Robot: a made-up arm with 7 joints.
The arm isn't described. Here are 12 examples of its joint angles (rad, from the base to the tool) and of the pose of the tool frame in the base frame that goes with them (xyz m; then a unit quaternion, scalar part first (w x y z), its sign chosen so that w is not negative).
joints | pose
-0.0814 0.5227 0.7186 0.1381 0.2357 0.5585 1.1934 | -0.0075 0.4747 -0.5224 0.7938 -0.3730 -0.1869 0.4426
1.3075 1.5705 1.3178 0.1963 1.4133 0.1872 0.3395 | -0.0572 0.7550 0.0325 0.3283 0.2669 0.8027 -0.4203
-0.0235 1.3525 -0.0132 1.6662 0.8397 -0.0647 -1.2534 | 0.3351 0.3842 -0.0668 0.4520 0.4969 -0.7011 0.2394
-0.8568 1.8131 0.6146 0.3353 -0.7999 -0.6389 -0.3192 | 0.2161 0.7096 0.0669 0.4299 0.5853 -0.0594 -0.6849
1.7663 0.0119 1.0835 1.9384 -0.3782 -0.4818 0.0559 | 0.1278 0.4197 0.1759 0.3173 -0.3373 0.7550 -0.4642
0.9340 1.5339 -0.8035 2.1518 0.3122 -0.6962 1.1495 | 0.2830 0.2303 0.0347 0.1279 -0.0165 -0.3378 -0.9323
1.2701 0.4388 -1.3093 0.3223 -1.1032 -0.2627 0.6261 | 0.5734 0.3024 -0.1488 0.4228 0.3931 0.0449 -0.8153
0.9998 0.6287 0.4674 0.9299 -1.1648 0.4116 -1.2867 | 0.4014 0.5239 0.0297 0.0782 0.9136 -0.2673 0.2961
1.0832 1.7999 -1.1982 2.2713 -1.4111 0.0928 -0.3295 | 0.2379 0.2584 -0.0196 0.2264 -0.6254 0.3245 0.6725
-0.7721 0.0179 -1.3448 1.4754 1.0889 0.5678 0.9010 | -0.1709 -0.1833 -0.2836 0.3770 -0.8832 0.2636 0.0916
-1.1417 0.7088 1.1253 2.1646 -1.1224 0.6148 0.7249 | 0.1342 0.3930 -0.0714 0.6548 0.6543 0.0331 -0.3769
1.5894 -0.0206 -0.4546 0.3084 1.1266 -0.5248 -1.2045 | 0.6037 0.0815 0.1034 0.4541 -0.0133 -0.5857 0.6713
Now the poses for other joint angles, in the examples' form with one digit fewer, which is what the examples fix.
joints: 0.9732 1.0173 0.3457 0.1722 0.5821 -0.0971 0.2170
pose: 0.285 0.675 -0.128 0.548 0.179 -0.700 0.422
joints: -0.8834 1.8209 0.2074 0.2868 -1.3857 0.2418 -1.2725
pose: 0.191 0.724 0.035 0.195 -0.533 -0.068 0.820
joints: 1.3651 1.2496 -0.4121 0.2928 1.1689 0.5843 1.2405
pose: 0.243 0.704 0.041 0.549 -0.320 -0.769 0.075
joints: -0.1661 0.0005 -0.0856 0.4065 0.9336 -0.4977 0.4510
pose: 0.033 0.128 -0.609 0.838 -0.153 -0.405 0.331
